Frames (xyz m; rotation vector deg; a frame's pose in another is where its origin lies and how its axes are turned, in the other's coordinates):
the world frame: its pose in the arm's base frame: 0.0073 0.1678 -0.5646 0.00 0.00 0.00
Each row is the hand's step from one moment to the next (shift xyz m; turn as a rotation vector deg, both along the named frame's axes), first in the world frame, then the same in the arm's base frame.
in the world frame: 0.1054 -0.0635 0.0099 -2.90 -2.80 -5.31
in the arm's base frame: 0.1054 -0.0635 0.0099 -2.90 -2.80 -5.31
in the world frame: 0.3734 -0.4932 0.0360 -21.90 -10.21 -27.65
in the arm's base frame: 0.3734 -0.4932 0.0360 -21.90 -10.21 -27.65
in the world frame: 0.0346 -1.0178 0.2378 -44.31 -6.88 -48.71
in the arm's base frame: 0.0346 -1.0178 0.2378 -44.31 -6.88 -48.71
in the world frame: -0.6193 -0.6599 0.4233 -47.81 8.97 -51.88
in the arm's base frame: -0.6193 -0.6599 0.4233 -47.81 8.97 -51.88
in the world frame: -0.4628 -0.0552 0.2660 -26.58 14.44 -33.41
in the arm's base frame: -0.4628 -0.0552 0.2660 -26.58 14.44 -33.41
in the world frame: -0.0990 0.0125 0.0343 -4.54 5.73 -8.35
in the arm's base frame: -0.0990 0.0125 0.0343 -4.54 5.73 -8.35
